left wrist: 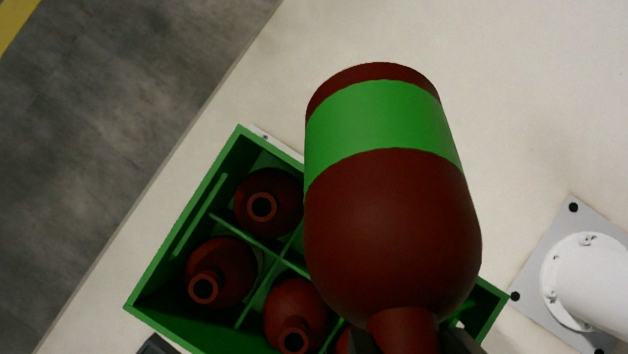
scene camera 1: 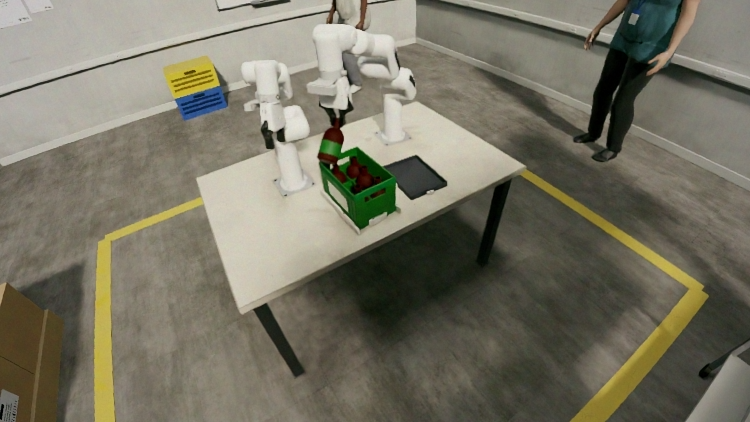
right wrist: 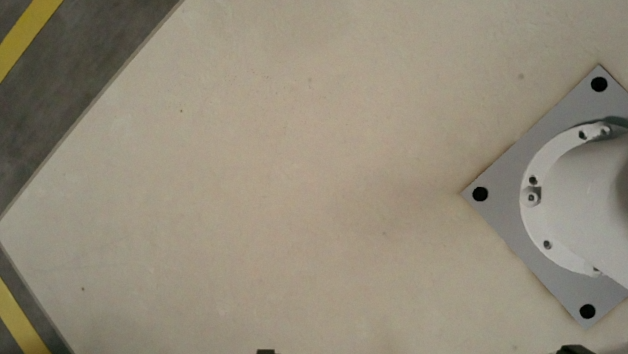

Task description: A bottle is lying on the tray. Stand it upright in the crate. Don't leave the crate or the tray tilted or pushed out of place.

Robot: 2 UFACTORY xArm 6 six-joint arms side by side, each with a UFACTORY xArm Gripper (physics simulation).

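Places are measured from the left arm's base along level axes (x right, y ahead, z up), in centimetres.
Where they show: left gripper, fingertip midpoint: [scene camera 1: 338, 125]; right gripper, fingertip midpoint: [scene camera 1: 276, 145]; left arm's base, link origin: [scene camera 1: 392, 135]; right arm's base, link origin: [left wrist: 586, 280] [scene camera 1: 294, 182] [right wrist: 594, 199].
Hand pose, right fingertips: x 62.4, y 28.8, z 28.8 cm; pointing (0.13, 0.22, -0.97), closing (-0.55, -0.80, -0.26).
Things, the pixels of their top centre, and the offset from my right fingertips.
- dark red bottle with a green band, top centre: [left wrist: 424, 247] [scene camera 1: 330, 124] dx -17.9, dy +17.0, dz +11.7 cm
- green crate, top centre: [left wrist: 316, 303] [scene camera 1: 355, 169] dx -25.9, dy +13.6, dz -11.3 cm
- dark grey tray, top centre: [scene camera 1: 413, 173] dx -54.4, dy +9.2, dz -26.3 cm
The dark red bottle with a green band [scene camera 1: 331, 142] [left wrist: 390, 215] hangs neck up and slightly tilted, over the back left part of the green crate [scene camera 1: 386, 200] [left wrist: 167, 326]. My left gripper [scene camera 1: 336, 118] [left wrist: 406, 341] is shut on its neck. The bottle hides part of the crate in the left wrist view. The crate stands level on the table, with several red bottles upright in its compartments. The dark grey tray [scene camera 1: 416, 178] [left wrist: 159, 346] lies flat beside the crate and holds no bottle. My right gripper [scene camera 1: 274, 137] [right wrist: 420, 351] is open and empty, above the table's back left part.
The right arm's base [scene camera 1: 293, 181] [left wrist: 595, 280] [right wrist: 575, 200] stands close to the crate's left side. The left arm's base [scene camera 1: 393, 128] stands behind the tray. White strips [scene camera 1: 340, 212] [left wrist: 280, 145] lie along the crate's foot. Two people stand beyond the table [scene camera 1: 246, 236].
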